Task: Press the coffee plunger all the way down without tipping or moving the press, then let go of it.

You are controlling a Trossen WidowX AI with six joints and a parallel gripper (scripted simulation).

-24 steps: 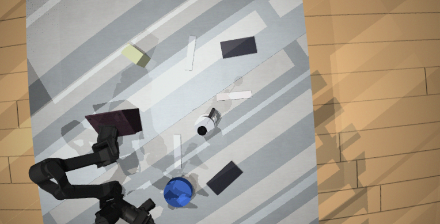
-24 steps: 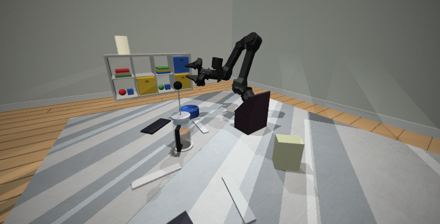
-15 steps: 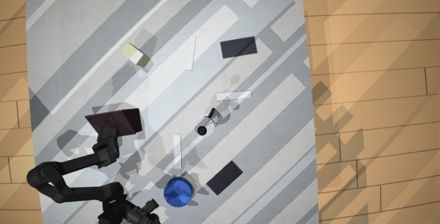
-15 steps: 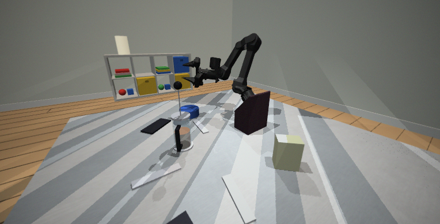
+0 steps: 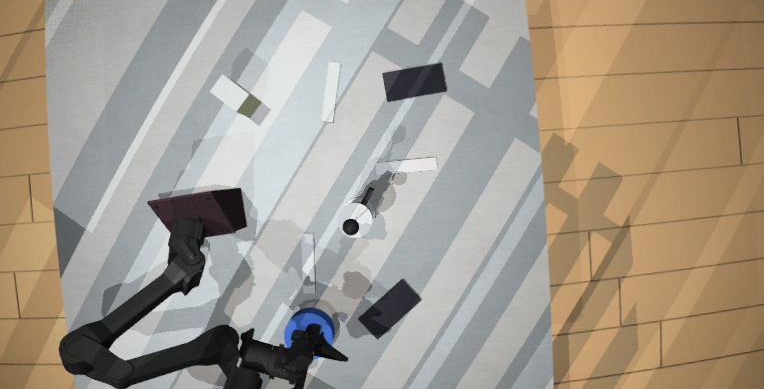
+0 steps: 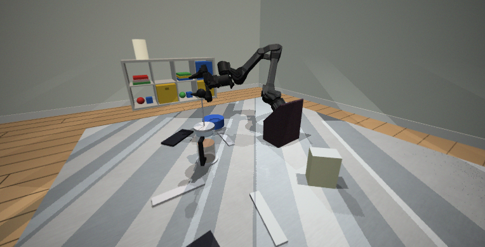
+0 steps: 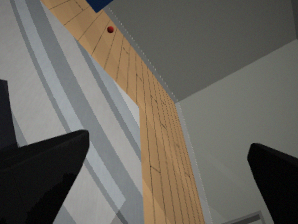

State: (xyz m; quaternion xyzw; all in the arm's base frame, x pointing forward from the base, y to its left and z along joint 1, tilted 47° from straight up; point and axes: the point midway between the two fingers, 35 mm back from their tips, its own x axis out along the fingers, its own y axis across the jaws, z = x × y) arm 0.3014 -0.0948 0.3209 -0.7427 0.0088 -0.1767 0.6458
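Right now my gripper tip is 330 mm to the right of the coffee press, 100 mm above it and 40 mm short of it. Round my gripper tip: blue disc: 210 mm below, 100 mm behind, 20 mm to the left.
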